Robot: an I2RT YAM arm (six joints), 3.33 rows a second.
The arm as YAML. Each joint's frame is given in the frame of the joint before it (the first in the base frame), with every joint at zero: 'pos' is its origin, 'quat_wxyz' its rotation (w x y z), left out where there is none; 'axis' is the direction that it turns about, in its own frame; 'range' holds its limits. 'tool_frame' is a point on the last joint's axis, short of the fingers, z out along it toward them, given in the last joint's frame.
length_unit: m
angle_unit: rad
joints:
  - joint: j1
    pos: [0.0, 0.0, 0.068]
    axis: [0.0, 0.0, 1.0]
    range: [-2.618, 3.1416]
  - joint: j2
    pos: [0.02, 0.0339, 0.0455]
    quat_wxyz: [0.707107, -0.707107, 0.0, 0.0]
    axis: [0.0, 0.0, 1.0]
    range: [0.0, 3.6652]
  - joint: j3
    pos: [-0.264, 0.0, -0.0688]
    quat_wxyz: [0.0, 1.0, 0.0, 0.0]
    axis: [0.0, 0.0, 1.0]
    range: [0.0, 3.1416]
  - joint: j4
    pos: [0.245, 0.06, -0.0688]
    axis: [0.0, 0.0, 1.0]
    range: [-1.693, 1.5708]
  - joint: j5
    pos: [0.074, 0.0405, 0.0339]
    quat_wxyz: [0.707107, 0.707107, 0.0, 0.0]
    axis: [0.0, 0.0, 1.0]
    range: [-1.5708, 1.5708]
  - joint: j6
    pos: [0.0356, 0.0, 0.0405]
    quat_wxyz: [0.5, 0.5, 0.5, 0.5]
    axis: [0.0, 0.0, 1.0]
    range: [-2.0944, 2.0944]
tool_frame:
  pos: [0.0, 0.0, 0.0]
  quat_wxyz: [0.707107, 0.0, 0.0, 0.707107]
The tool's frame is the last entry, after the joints.
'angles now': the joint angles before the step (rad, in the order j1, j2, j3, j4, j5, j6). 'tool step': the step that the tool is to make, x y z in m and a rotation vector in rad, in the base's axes. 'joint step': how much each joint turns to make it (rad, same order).
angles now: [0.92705, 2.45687, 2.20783, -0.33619, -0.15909, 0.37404]
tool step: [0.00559, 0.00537, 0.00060, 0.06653, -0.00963, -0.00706]
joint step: [-0.00299, 0.02458, 0.02339, 0.06509, -0.01352, 0.03004]
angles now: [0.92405, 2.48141, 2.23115, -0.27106, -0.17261, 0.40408]
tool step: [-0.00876, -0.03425, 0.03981, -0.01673, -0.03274, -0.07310]
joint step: [-0.02105, -0.18419, -0.16854, -0.00968, 0.06312, -0.00565]
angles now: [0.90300, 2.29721, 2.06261, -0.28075, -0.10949, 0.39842]
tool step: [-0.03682, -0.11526, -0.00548, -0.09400, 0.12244, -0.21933]
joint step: [-0.09123, -0.43191, -0.62106, 0.04421, 0.08953, 0.09703]
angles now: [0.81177, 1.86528, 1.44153, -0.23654, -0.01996, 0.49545]
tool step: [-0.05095, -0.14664, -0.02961, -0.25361, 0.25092, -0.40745]
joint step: [-0.19806, -0.39074, -0.44612, -0.30824, 0.16088, 0.13874]
